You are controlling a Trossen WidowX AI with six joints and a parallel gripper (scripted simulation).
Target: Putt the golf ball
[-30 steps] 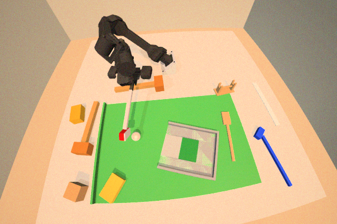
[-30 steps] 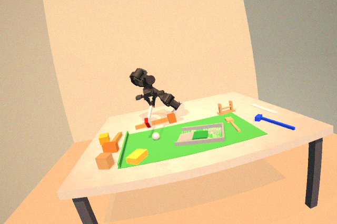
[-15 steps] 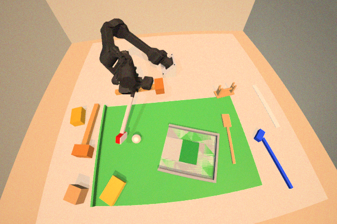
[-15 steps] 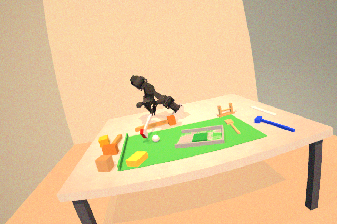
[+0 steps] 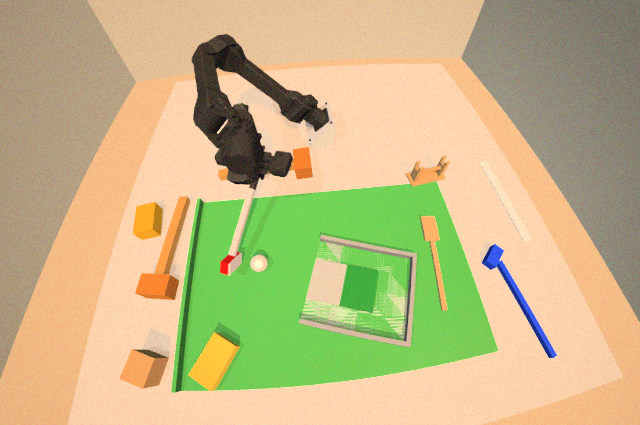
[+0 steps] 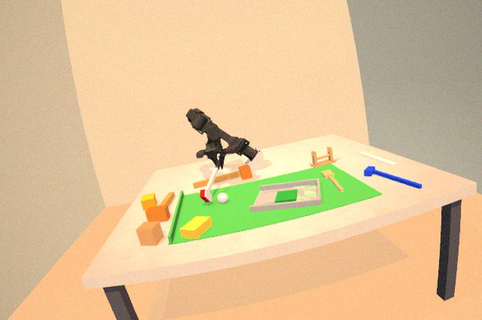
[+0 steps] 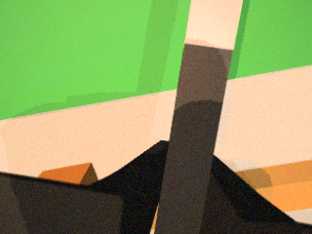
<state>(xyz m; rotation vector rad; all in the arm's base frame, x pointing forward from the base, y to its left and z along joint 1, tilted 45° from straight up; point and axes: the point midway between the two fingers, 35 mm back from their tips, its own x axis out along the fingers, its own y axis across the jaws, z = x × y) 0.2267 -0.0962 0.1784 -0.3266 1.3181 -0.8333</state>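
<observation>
Now: the red putter 110 mm ahead of my gripper tip, 40 mm to the right of it and 10 mm below it. From my gripper tip the other things lie so: wooden rack (500 mm to the left, 50 mm below); then blue putter (390 mm ahead, 620 mm to the left, 70 mm below); then white golf ball (210 mm ahead, 20 mm to the right, 60 mm below).
</observation>
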